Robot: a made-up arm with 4 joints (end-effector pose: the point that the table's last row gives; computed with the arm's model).
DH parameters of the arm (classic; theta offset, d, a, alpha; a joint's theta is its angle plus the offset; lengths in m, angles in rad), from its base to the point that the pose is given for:
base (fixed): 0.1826 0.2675 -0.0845 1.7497
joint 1: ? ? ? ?
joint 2: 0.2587 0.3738 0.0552 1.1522
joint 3: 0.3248 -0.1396 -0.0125 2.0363
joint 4: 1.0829 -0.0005 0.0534 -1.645
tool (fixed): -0.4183 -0.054 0 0
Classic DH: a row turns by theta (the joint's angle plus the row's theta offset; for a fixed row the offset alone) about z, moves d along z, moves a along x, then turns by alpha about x.
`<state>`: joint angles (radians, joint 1 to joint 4).
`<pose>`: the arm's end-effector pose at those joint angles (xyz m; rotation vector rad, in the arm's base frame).
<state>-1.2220 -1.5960 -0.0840 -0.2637</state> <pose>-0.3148 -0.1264 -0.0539 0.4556 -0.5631 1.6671</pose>
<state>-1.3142 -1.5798 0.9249 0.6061</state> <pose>-0.3745 -0.1685 0.0016 1.1539 0.2967 2.0748</pose>
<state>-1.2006 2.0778 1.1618 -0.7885</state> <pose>-0.4379 -0.1972 0.2236 -0.9410 2.4853 -1.4564</pose>
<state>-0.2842 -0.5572 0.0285 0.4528</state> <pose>0.0257 -0.1859 -0.1197 -0.4090 -1.0606 1.3149</pose>
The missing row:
joint 1: 0 0.1476 0.0459 1.3918
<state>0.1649 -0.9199 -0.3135 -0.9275</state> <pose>0.2328 -0.1864 -0.0332 -1.2694 -1.1650 0.3158</pose>
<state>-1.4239 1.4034 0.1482 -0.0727</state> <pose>-0.3461 -0.3808 0.2517 -1.8946 1.1634 0.4292</pose>
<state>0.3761 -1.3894 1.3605 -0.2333</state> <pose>0.2697 -0.1328 -0.0353 -1.5701 -0.1758 1.3958</pose>
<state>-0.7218 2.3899 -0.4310 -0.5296</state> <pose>-0.3615 -0.1718 0.0912 -2.3938 1.3169 -1.2197</pose>
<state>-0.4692 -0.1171 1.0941 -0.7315</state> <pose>-0.1011 -0.3539 -0.1142 -1.3819 1.1754 0.8177</pose>
